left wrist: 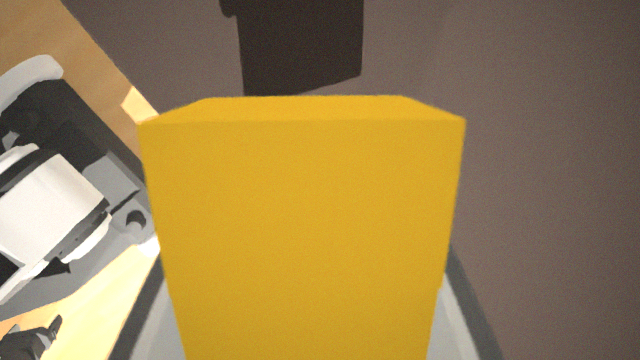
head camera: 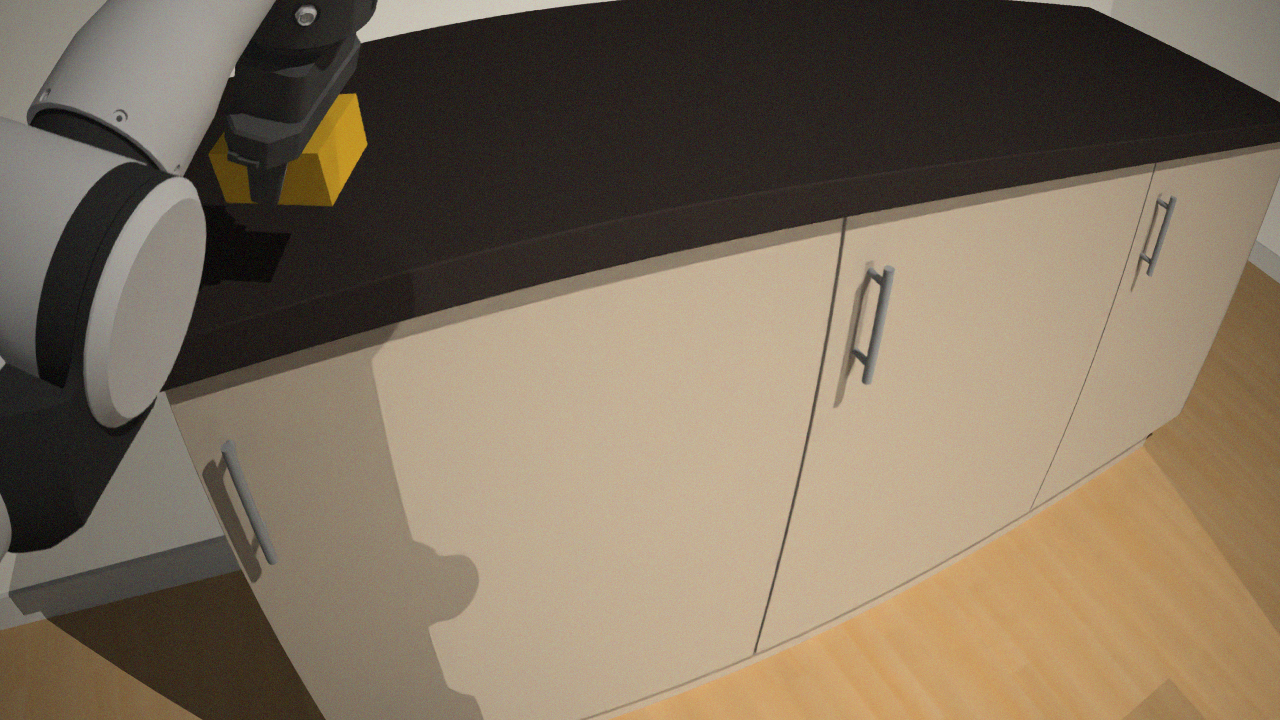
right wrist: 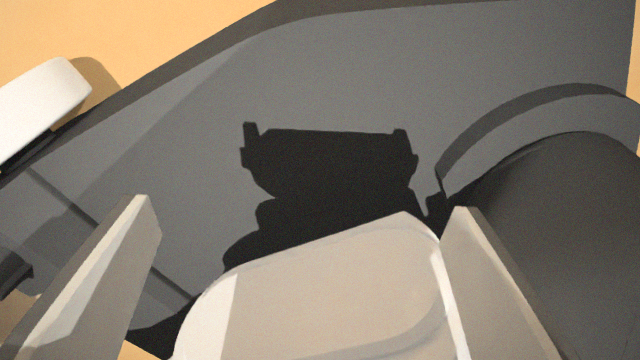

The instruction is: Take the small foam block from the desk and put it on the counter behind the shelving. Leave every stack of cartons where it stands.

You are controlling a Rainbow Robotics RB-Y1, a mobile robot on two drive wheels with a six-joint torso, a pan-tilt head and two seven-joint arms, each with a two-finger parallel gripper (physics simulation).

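Frame: origin at the robot's base, x right, y ahead, z up, level; millimetres.
Where they show: left gripper, fingertip midpoint: [left wrist: 307, 220] [head camera: 285, 166]; right gripper, fingertip midpoint: [left wrist: 39, 321] [right wrist: 303, 221]; robot's base, link origin: [left wrist: 109, 153].
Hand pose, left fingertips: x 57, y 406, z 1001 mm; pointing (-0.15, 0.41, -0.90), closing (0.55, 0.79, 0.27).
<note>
Each offset is from my left fingertips to the top centre of the thing. "*": to the spot under its first point. Level surfaces: height alone.
The small foam block {dy -7, dx +3, dz +46 mm} [head camera: 344, 134] [left wrist: 305, 190] is yellow. My left gripper [head camera: 268, 183] [left wrist: 305, 300] is shut on it, with the fingers on two opposite sides. It holds the block above the left part of the dark counter {dz -90 mm} [head camera: 626, 116] [left wrist: 540, 175]. The block's shadow lies on the counter, apart from the block in the head view. One left finger is hidden behind the block in the head view. My right gripper [right wrist: 303, 221] is open and empty, above the robot's own dark base. The desk, the shelving and the carton stacks do not show.
Beige cabinet doors [head camera: 608, 429] with bar handles {* dy -42, dx +500, dz -255 mm} [head camera: 878, 326] stand below the counter's front edge. Wooden floor {dz -1000 mm} [head camera: 1002, 644] lies in front of them. A pale wall rises behind the counter. The robot's base [right wrist: 350, 75] shows in the right wrist view.
</note>
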